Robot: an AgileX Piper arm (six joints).
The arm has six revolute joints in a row. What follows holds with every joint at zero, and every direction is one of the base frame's.
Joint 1 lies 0.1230 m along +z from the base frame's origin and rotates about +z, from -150.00 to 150.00 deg.
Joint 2 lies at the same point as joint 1 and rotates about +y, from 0.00 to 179.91 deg.
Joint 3 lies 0.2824 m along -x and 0.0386 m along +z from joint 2 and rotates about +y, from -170.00 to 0.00 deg.
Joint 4 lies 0.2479 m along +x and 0.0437 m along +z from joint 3 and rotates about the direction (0.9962, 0, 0.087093), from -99.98 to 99.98 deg.
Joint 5 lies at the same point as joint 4 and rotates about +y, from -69.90 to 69.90 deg.
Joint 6 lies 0.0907 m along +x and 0.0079 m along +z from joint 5 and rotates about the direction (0.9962, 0, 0.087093), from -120.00 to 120.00 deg.
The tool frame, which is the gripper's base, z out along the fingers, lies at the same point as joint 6; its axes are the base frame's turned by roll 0.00, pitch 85.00 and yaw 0.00 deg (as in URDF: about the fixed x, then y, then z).
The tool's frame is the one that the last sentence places.
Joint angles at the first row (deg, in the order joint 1, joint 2, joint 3, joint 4, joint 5, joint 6):
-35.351 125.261 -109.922 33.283 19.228 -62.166
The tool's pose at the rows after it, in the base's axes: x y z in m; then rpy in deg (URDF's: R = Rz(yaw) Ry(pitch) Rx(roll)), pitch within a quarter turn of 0, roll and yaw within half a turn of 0:
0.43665 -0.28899 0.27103 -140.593 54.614 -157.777
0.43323 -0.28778 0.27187 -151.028 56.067 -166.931
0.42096 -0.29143 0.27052 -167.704 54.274 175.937
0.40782 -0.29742 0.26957 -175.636 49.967 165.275
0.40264 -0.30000 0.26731 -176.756 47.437 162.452
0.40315 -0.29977 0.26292 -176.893 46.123 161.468
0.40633 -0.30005 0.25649 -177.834 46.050 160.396
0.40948 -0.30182 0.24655 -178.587 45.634 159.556
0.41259 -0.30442 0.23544 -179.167 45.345 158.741
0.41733 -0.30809 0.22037 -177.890 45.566 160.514
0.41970 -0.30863 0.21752 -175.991 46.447 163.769
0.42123 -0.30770 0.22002 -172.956 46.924 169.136
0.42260 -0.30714 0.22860 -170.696 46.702 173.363
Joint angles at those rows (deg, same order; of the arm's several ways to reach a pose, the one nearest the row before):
-35.415 124.831 -110.055 33.305 20.496 -61.506
-35.899 124.544 -110.591 33.153 24.817 -56.300
-37.313 123.784 -110.651 29.470 31.464 -45.081
-38.576 123.068 -110.655 23.806 36.323 -35.106
-38.928 122.957 -110.651 20.367 38.230 -30.884
-38.680 123.332 -110.651 18.377 38.679 -28.634
-38.479 124.150 -110.649 18.653 38.012 -28.133
-38.415 125.371 -110.654 18.977 37.293 -28.013
-38.415 126.749 -110.653 19.345 36.257 -28.013
-38.415 128.690 -110.653 20.476 34.204 -30.555
-38.416 129.188 -110.652 22.393 33.134 -34.463
-38.415 129.201 -111.052 24.336 33.352 -39.622
-38.415 129.201 -112.998 24.484 35.518 -42.184

